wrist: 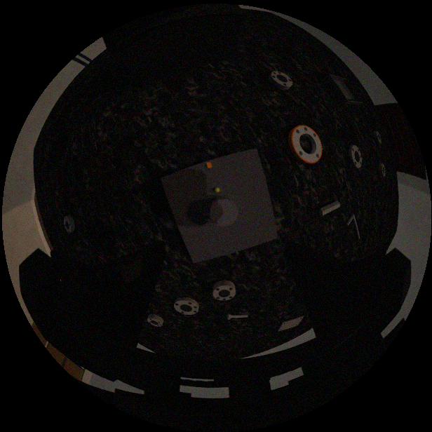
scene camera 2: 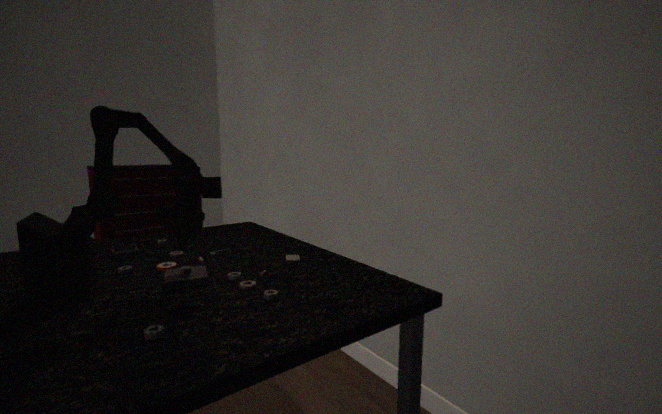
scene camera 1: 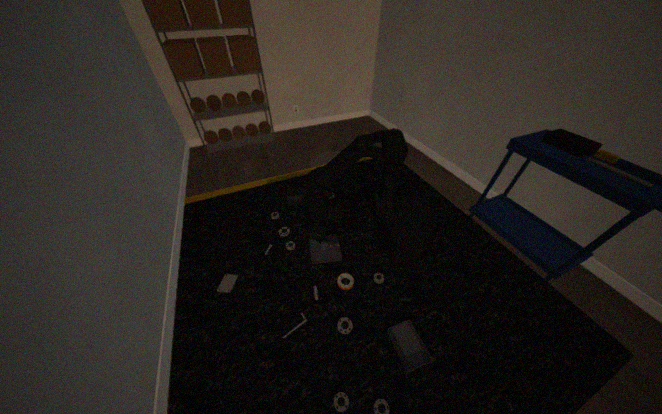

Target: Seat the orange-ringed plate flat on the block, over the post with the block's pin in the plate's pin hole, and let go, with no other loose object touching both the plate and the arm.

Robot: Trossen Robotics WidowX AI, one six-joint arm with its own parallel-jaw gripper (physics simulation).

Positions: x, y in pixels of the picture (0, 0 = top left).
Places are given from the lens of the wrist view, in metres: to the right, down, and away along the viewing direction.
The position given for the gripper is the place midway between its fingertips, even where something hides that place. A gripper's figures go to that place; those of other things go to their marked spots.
gripper (wrist: 227, 248): 0.01, 0.02, 0.10
orange-ringed plate (wrist: 293, 136): 0.11, -0.12, 0.17
grey square block (wrist: 239, 176): 0.03, -0.05, 0.17
The marked spots on the grey square block and the orange-ringed plate are 0.11 m apart.
